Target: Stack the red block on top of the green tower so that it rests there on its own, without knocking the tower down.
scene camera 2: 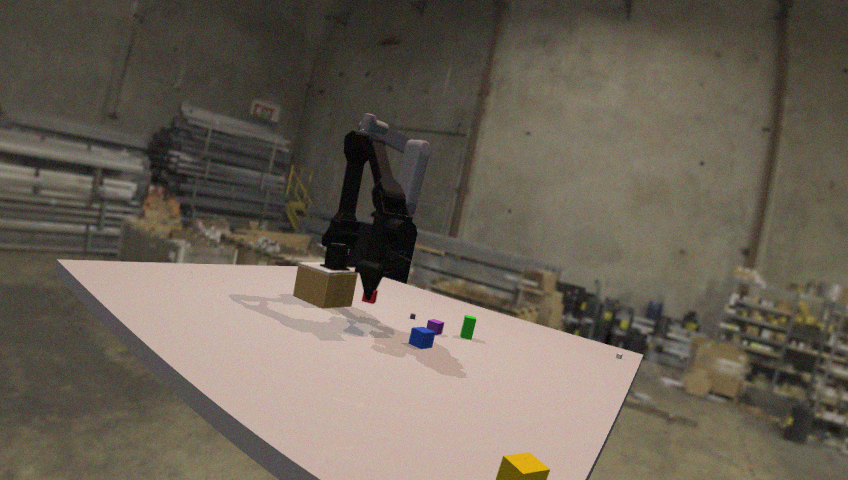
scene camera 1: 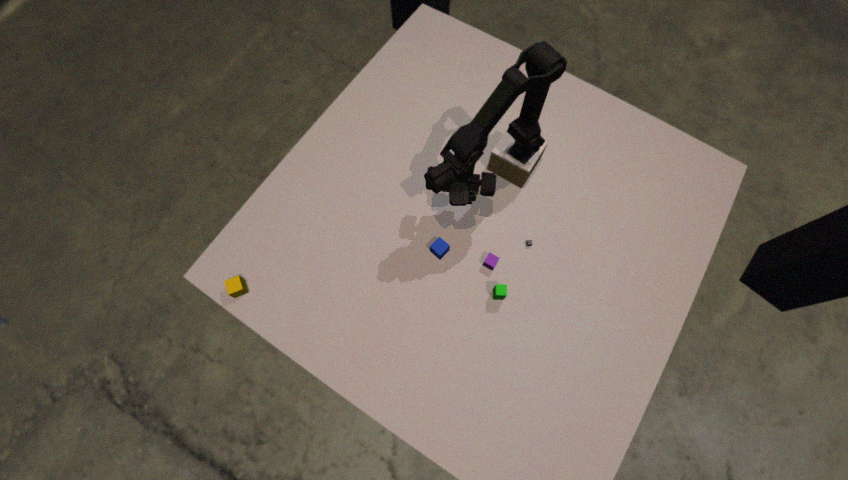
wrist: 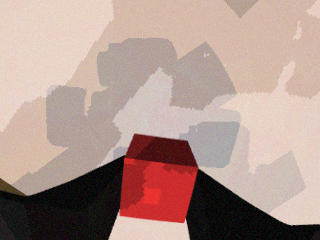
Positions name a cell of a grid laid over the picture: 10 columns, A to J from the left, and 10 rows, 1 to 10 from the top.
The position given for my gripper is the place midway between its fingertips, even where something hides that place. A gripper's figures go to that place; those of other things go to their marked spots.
Labels:
My gripper (wrist: E7): 10 cm from the lens. A red block (wrist: E8): 8 cm from the lens.

